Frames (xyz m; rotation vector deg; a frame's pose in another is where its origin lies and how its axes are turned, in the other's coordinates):
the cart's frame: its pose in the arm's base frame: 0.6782 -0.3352 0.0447 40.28 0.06 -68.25
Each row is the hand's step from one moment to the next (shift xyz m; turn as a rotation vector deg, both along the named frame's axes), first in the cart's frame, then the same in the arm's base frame.
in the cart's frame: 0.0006 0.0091 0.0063 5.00 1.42 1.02
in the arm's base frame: 0.0057 -0.0020 0.0093 2.82 -4.47 -0.27
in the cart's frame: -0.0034 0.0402 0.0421 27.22 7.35 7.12
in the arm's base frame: 0.0177 -0.0107 0.0545 14.49 -25.21 -0.42
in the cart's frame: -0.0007 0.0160 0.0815 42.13 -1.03 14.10
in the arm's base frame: -0.0157 -0.0372 0.0726 10.83 -42.87 -4.41
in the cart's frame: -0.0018 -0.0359 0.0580 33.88 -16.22 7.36
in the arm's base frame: -0.0517 -0.0342 0.0285 -2.90 -35.36 -14.37
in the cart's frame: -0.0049 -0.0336 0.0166 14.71 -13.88 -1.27
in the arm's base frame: -0.0363 -0.0104 -0.0019 -5.46 -14.40 -13.18
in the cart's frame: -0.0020 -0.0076 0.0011 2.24 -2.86 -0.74
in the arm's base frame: -0.0076 -0.0003 -0.0022 -1.27 -2.06 -2.81
